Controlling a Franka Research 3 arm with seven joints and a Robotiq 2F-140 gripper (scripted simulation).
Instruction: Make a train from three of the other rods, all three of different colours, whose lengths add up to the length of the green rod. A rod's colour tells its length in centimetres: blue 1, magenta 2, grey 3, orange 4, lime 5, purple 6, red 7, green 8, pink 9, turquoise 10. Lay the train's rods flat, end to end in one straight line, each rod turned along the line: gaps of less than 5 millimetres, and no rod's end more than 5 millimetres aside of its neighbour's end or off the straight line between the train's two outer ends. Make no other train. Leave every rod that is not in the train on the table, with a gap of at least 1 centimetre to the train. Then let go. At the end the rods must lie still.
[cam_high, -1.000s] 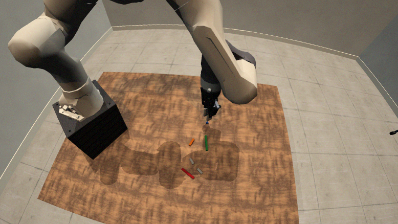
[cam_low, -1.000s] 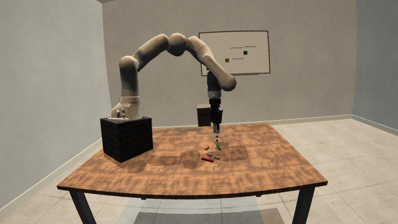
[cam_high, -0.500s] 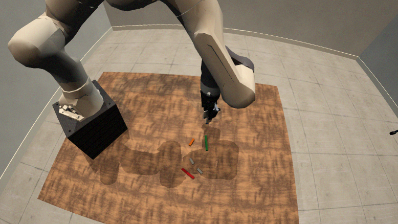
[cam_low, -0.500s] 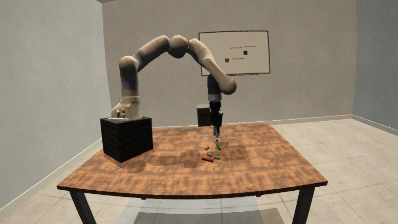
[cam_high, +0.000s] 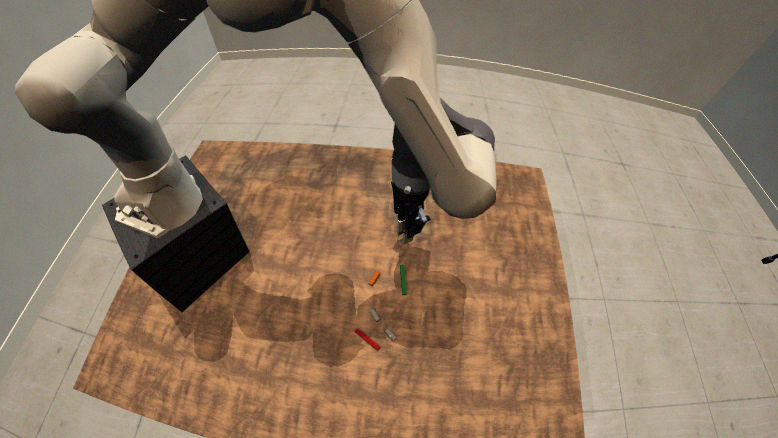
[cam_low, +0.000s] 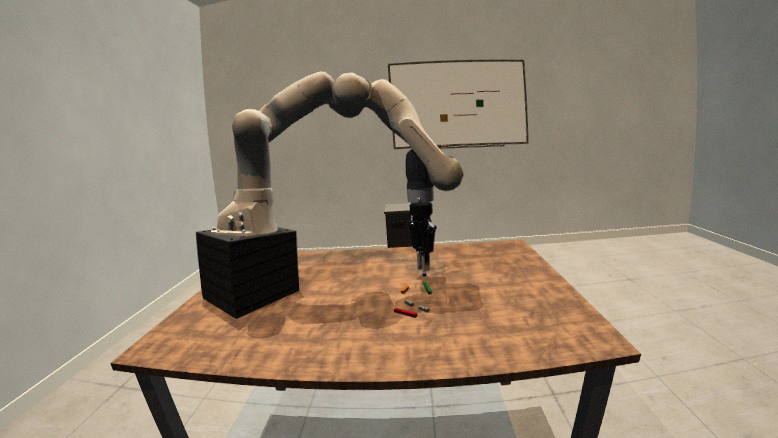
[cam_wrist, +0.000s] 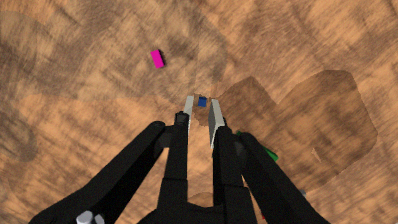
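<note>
The blue rod lies 5 cm below my hand. Round my hand: magenta rod (1 cm ahead, 8 cm to the left, 5 cm below); then green rod (11 cm to the right, 5 cm below); then orange rod (7 cm behind, 11 cm to the right, 5 cm below).
</note>
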